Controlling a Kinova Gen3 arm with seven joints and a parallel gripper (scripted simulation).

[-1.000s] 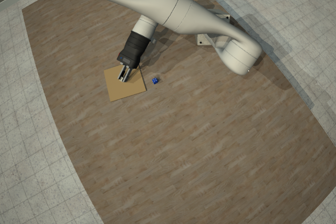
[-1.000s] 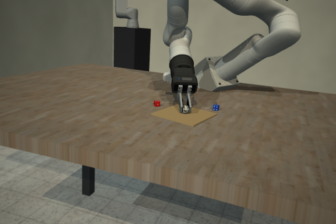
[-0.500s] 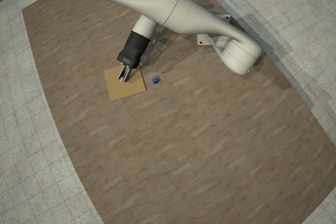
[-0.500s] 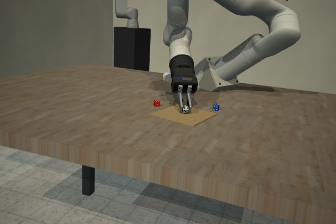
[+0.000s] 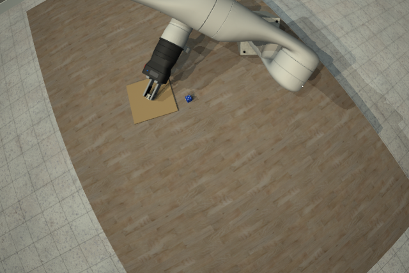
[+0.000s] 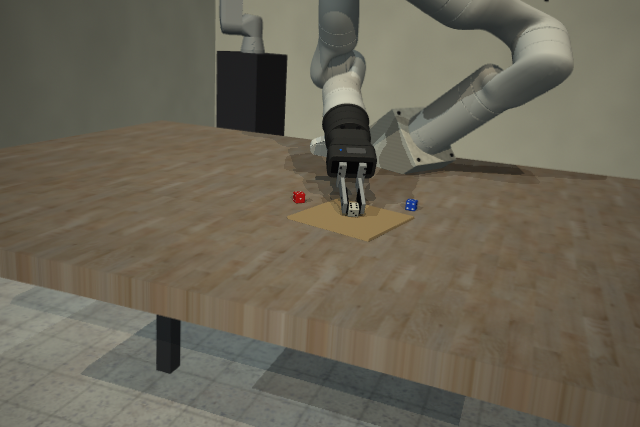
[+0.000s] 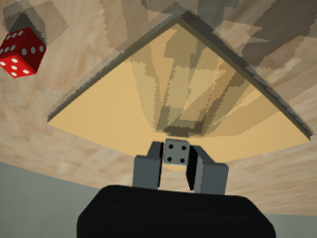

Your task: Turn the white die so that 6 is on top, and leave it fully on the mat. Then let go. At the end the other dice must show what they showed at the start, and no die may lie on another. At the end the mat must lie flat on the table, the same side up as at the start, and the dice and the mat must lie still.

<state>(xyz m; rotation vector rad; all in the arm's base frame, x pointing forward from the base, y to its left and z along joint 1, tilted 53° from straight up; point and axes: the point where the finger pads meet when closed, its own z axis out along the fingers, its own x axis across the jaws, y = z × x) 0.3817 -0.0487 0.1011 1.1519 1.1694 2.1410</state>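
Right now the tan mat is 2 cm below my hand. Round my hand: white die (1 cm to the left, 1 cm below, 1 cm ahead); then blue die (10 cm behind, 5 cm to the left, 2 cm below); then red die (11 cm to the right, 2 cm below, 1 cm behind).
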